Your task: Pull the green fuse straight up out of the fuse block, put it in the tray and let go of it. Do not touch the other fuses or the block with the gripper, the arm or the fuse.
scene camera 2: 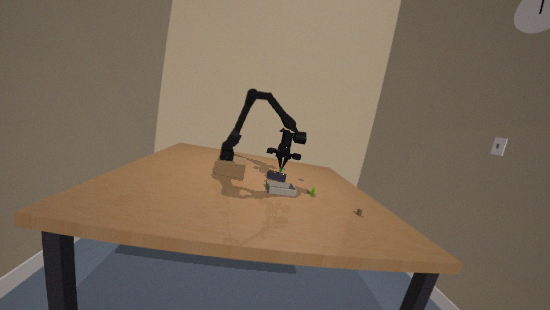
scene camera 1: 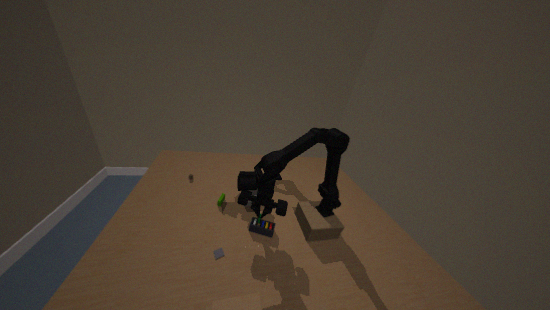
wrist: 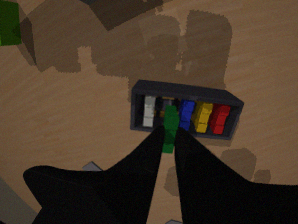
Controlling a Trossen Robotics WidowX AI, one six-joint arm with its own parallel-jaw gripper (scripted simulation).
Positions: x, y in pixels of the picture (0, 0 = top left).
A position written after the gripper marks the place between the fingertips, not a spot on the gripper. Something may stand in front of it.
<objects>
The gripper (scene camera 1: 259, 217) carries a green fuse.
</objects>
